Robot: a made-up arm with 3 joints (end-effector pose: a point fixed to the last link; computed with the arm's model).
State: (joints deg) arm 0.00 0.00 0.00
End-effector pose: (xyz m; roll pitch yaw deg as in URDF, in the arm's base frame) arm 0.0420 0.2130 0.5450 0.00 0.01 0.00
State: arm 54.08 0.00 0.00
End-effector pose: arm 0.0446 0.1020 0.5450 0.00 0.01 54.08
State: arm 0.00 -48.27 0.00
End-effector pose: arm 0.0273 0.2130 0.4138 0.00 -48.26 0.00
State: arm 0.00 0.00 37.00
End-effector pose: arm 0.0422 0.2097 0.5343 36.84 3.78 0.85
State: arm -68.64 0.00 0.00
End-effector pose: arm 0.1612 0.2818 0.5450 0.00 0.01 -68.64
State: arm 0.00 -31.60 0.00
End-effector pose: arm 0.0196 0.2130 0.4600 0.00 -31.59 0.00
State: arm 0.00 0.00 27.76
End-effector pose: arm 0.0422 0.2099 0.5371 27.62 2.90 0.41
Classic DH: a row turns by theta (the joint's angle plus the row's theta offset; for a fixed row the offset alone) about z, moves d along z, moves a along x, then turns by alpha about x. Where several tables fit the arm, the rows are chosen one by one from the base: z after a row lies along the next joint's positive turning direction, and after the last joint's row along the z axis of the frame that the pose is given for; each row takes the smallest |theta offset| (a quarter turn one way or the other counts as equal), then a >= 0, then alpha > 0; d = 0 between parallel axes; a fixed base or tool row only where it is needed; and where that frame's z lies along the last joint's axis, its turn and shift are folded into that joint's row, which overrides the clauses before.
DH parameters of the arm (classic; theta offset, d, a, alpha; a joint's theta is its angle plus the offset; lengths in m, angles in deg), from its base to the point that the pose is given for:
base (fixed): 46.47 0 0.2207 0
joint 1: -46.47 0.463 0.029 -90
joint 2: -89.39 0.0823 0.0703 -83.93
joint 3: 89.94 -0.1421 0.0144 90.6
tool (fixed): 83.93 0.0102 0 0

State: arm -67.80 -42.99 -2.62
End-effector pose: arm 0.1527 0.2997 0.4286 -2.63 -43.26 -67.75
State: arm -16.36 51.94 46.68
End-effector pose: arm 0.1634 0.2088 0.6145 48.59 56.52 -13.72
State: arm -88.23 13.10 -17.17
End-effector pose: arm 0.2059 0.2490 0.5782 -16.97 11.34 -87.78
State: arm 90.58 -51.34 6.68
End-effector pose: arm 0.1014 0.0390 0.4047 6.68 -50.62 90.53
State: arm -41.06 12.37 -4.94
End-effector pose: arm 0.1202 0.2591 0.5741 -4.89 11.86 -40.98
